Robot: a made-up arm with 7 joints. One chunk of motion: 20 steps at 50 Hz.
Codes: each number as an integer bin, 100 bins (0 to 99) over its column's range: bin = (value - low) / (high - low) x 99, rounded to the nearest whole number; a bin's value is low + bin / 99 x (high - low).
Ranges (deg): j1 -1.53..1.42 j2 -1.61..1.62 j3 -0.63..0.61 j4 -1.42..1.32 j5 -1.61..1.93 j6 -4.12..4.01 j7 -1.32..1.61
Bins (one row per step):
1: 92 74 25 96 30 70 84
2: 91 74 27 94 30 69 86
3: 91 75 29 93 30 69 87
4: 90 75 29 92 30 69 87
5: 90 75 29 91 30 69 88
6: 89 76 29 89 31 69 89
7: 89 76 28 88 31 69 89
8: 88 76 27 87 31 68 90
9: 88 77 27 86 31 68 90
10: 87 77 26 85 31 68 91
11: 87 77 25 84 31 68 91
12: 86 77 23 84 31 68 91
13: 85 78 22 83 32 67 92
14: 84 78 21 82 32 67 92
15: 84 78 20 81 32 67 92
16: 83 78 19 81 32 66 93
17: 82 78 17 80 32 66 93
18: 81 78 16 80 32 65 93
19: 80 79 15 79 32 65 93
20: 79 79 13 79 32 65 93
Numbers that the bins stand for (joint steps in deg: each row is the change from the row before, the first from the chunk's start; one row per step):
1: 1.211 0.804 -0.317 1.237 -0.537 1.628 1.166
2: 1.182 0.804 -0.292 1.182 -0.537 1.546 1.225
3: 1.182 0.837 -0.267 1.154 -0.537 1.546 1.255
4: 1.152 0.837 -0.267 1.126 -0.537 1.546 1.255
5: 1.152 0.837 -0.267 1.099 -0.537 1.546 1.284
6: 1.122 0.870 -0.267 1.043 -0.502 1.546 1.314
7: 1.122 0.870 -0.279 1.016 -0.502 1.546 1.314
8: 1.092 0.870 -0.292 0.988 -0.502 1.464 1.344
9: 1.092 0.902 -0.292 0.960 -0.502 1.464 1.344
10: 1.062 0.902 -0.304 0.933 -0.502 1.464 1.373
11: 1.062 0.902 -0.317 0.905 -0.502 1.464 1.373
12: 1.033 0.902 -0.342 0.905 -0.502 1.464 1.373
13: 1.003 0.935 -0.354 0.877 -0.466 1.382 1.403
14: 0.973 0.935 -0.367 0.849 -0.466 1.382 1.403
15: 0.973 0.935 -0.379 0.822 -0.466 1.382 1.403
16: 0.943 0.935 -0.392 0.822 -0.466 1.300 1.432
17: 0.913 0.935 -0.417 0.794 -0.466 1.300 1.432
18: 0.884 0.935 -0.430 0.794 -0.466 1.218 1.432
19: 0.854 0.967 -0.442 0.766 -0.466 1.218 1.432
20: 0.824 0.967 -0.467 0.766 -0.466 1.218 1.432

